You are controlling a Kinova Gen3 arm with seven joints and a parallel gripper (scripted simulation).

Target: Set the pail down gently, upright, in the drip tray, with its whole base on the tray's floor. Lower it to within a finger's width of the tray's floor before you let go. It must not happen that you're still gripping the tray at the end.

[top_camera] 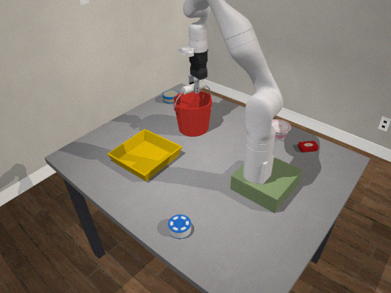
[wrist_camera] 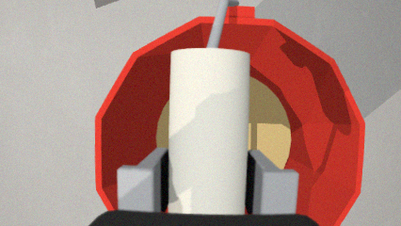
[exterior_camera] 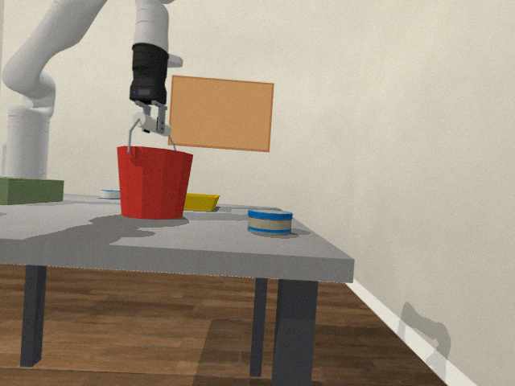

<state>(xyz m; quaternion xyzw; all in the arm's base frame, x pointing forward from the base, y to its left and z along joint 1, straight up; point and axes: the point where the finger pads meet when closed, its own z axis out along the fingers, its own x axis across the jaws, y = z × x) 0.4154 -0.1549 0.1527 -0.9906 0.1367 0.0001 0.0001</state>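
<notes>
The red pail is 10 mm ahead of my hand and 90 mm below it. From my hand the other things lie so: blue-and-white tin: 290 mm ahead, 140 mm to the right, 200 mm below; yellow drip tray: 30 mm ahead, 290 mm to the left, 210 mm below; pail handle: 10 mm ahead, 30 mm below.
</notes>
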